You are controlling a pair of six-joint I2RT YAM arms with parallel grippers.
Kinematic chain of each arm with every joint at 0, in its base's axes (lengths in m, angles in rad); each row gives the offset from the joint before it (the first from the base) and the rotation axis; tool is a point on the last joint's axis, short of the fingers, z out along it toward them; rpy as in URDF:
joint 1: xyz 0 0 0.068 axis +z
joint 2: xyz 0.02 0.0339 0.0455 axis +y
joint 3: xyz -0.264 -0.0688 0 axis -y
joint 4: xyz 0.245 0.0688 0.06 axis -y
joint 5: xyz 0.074 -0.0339 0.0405 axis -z
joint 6: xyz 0.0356 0 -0.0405 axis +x
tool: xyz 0 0 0 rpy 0 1.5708 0
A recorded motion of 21 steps. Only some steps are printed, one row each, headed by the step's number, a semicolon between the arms.
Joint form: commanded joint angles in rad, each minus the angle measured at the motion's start. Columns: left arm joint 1, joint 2, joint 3, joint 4, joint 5, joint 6; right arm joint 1, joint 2, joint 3, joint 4, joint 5, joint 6.
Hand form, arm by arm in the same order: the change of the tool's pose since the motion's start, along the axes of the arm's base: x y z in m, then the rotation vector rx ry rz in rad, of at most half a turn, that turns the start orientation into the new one. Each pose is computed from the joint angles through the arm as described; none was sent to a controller.
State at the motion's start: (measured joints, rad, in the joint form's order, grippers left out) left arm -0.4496 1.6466 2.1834 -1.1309 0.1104 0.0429; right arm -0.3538 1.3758 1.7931 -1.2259 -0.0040 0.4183
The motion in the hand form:
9: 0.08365 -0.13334 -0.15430 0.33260 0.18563 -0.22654; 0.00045 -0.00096 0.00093 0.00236 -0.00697 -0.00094
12: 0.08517 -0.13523 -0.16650 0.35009 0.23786 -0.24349; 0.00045 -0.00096 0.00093 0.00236 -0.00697 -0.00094
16: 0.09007 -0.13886 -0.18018 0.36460 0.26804 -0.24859; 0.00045 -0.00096 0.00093 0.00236 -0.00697 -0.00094
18: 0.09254 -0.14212 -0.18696 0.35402 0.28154 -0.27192; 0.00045 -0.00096 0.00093 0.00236 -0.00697 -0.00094
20: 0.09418 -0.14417 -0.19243 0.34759 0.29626 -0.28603; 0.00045 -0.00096 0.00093 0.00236 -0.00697 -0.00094
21: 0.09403 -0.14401 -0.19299 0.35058 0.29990 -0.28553; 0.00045 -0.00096 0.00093 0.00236 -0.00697 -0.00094
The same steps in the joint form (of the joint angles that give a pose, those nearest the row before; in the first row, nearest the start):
9: -0.1945 0.4341 -0.0103 0.1034 -0.1045 0.1583; -0.0038 0.0023 0.0042 0.0038 -0.0053 0.0011
12: -0.1946 0.4578 -0.0103 0.0721 -0.0877 0.1591; -0.0038 0.0023 0.0042 0.0038 -0.0053 0.0011
16: -0.1942 0.4887 -0.0103 0.0694 -0.0839 0.1595; -0.0038 0.0023 0.0042 0.0038 -0.0053 0.0011
18: -0.1945 0.5051 -0.0103 0.0774 -0.0572 0.1648; -0.0038 0.0023 0.0042 0.0038 -0.0053 0.0011
20: -0.1946 0.5177 -0.0103 0.0793 -0.0389 0.1659; -0.0038 0.0023 0.0042 0.0038 -0.0053 0.0011
21: -0.1946 0.5184 -0.0103 0.0755 -0.0401 0.1659; -0.0038 0.0023 0.0042 0.0038 -0.0053 0.0011

